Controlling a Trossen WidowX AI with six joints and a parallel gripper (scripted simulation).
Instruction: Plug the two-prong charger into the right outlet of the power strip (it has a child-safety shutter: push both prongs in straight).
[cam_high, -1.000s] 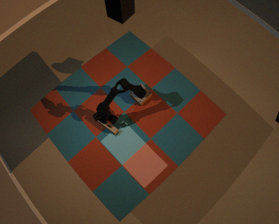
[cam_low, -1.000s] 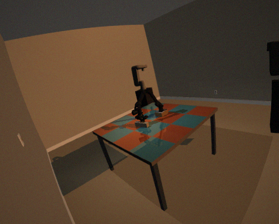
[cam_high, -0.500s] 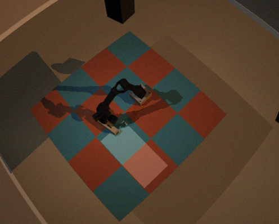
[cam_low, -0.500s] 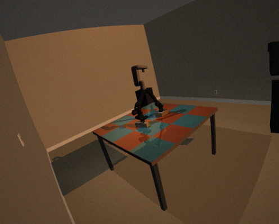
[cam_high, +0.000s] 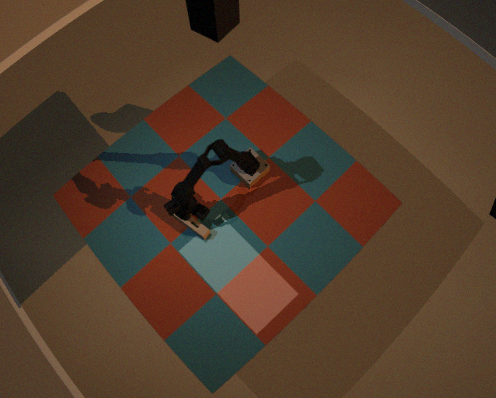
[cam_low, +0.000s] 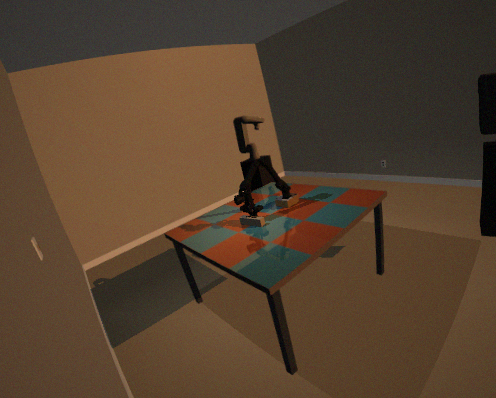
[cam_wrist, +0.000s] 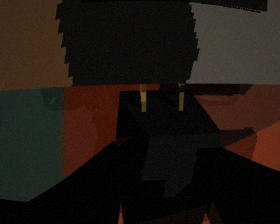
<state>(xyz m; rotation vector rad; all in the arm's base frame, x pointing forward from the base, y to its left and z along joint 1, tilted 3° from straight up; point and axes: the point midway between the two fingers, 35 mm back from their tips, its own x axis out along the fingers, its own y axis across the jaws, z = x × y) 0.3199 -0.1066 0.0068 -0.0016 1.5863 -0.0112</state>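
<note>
My gripper tip is now 2 cm short of the two-prong charger and 1 cm below it.
</note>
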